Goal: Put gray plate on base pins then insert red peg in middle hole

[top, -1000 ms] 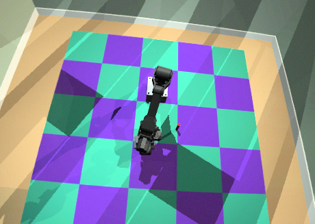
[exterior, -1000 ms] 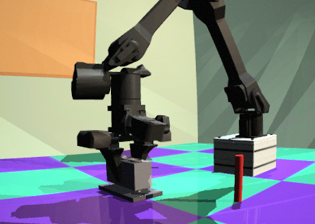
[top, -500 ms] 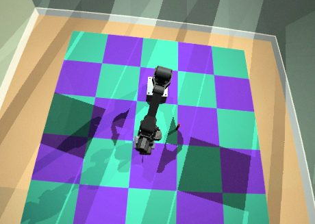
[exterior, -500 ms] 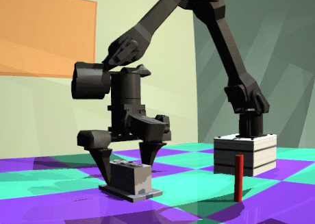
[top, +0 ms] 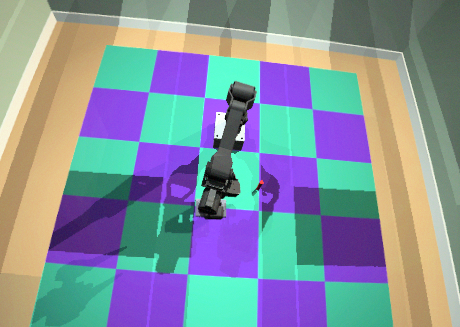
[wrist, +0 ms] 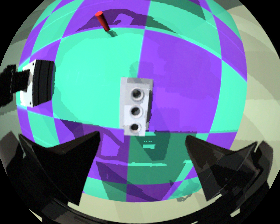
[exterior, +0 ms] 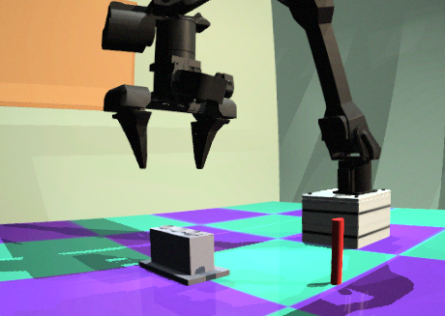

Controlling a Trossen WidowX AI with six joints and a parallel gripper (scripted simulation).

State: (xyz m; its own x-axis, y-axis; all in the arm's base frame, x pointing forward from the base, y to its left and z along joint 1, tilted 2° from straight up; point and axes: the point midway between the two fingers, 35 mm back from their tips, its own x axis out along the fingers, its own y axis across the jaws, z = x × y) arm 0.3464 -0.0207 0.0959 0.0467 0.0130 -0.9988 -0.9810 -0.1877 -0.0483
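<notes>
Right now the red peg is 170 mm to the left of my gripper tip, 130 mm behind it and 100 mm below it. From my gripper tip the other things lie so: gray plate: 100 mm below, 10 mm behind; gray base: 130 mm below, 10 mm behind.
</notes>
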